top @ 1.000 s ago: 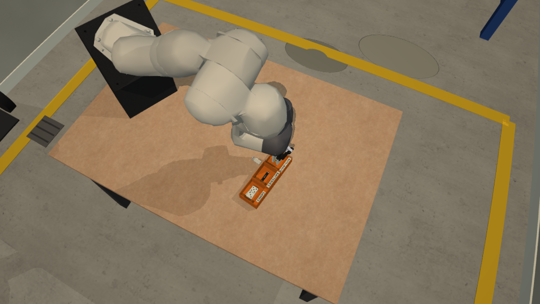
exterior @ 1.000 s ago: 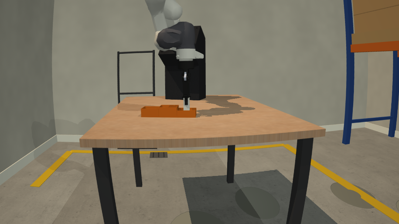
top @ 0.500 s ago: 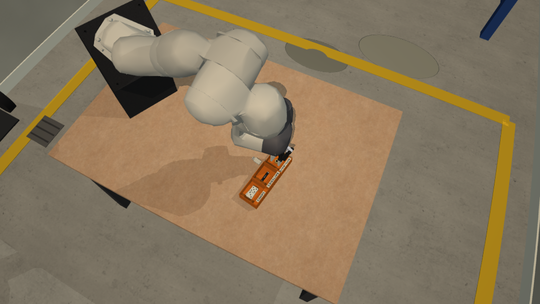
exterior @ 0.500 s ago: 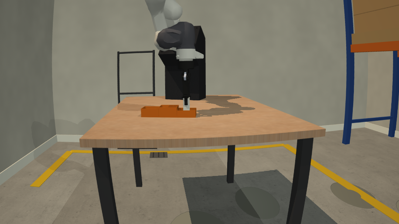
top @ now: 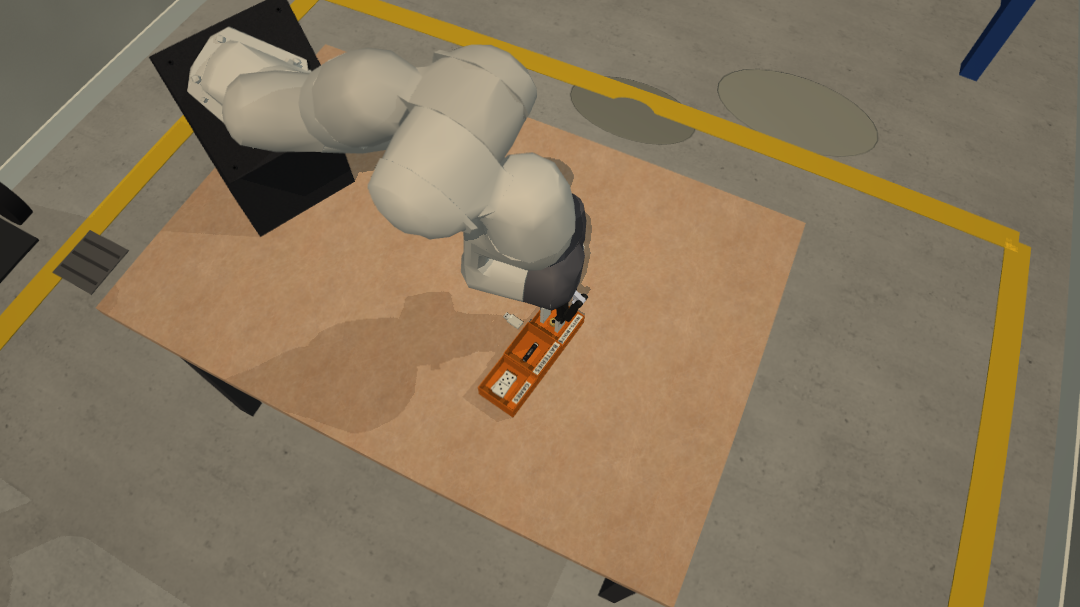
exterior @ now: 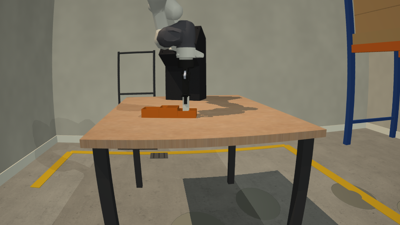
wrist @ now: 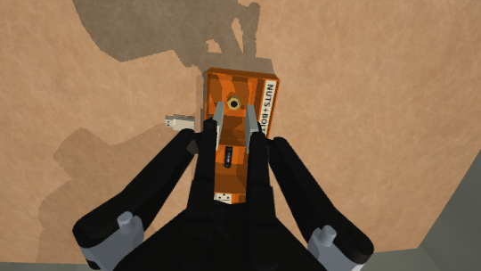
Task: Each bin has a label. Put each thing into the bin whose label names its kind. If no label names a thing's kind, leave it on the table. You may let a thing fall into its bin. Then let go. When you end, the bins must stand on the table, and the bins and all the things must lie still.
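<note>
Now: the brass nut 5 cm below my hand and 1 cm to the left of it. The rest, counted from my hand: black battery (7 cm to the right, 5 cm below, 4 cm behind); white USB stick (8 cm behind, 6 cm below).
</note>
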